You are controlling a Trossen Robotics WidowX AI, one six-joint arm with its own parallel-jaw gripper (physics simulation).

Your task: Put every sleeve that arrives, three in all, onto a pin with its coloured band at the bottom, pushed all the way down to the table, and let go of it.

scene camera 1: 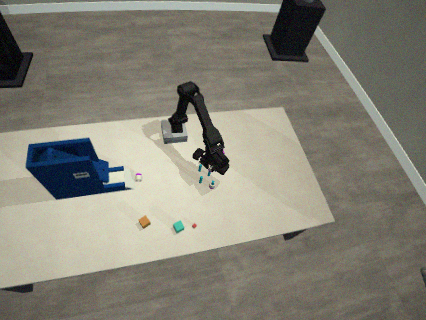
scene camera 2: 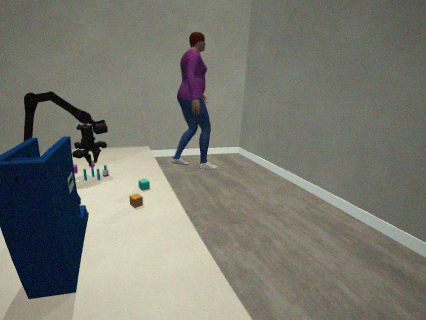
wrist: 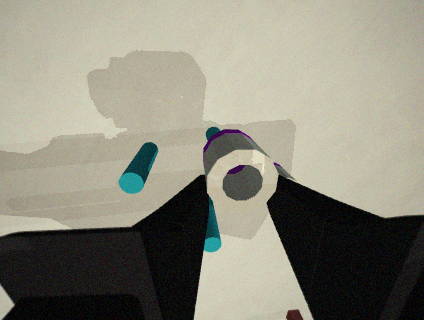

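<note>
My gripper point(scene camera 1: 210, 169) point(scene camera 2: 92, 163) point(wrist: 235, 180) is shut on a white sleeve point(wrist: 227, 149), held above the table among the pins; its purple band is at the lower end. In the wrist view a teal pin point(wrist: 139, 167) stands to the left, one pin point(wrist: 213, 132) shows just beyond the held sleeve, and another pin point(wrist: 212, 235) is partly behind the left finger. A second sleeve point(scene camera 1: 212, 186) point(scene camera 2: 105, 173) sits low around a pin, band at the bottom; the right finger mostly hides it in the wrist view. A third sleeve point(scene camera 1: 138, 177) stands near the chute, band at the top.
A blue chute box point(scene camera 1: 70, 175) point(scene camera 2: 40, 220) stands at the left. An orange cube point(scene camera 1: 144, 221) point(scene camera 2: 136, 200), a teal cube point(scene camera 1: 178, 226) point(scene camera 2: 144, 184) and a small red cube point(scene camera 1: 194, 226) lie on the table. A magenta object point(scene camera 1: 223, 151) point(scene camera 2: 75, 169) is partly hidden by the arm. A person point(scene camera 2: 193, 95) is beyond the table.
</note>
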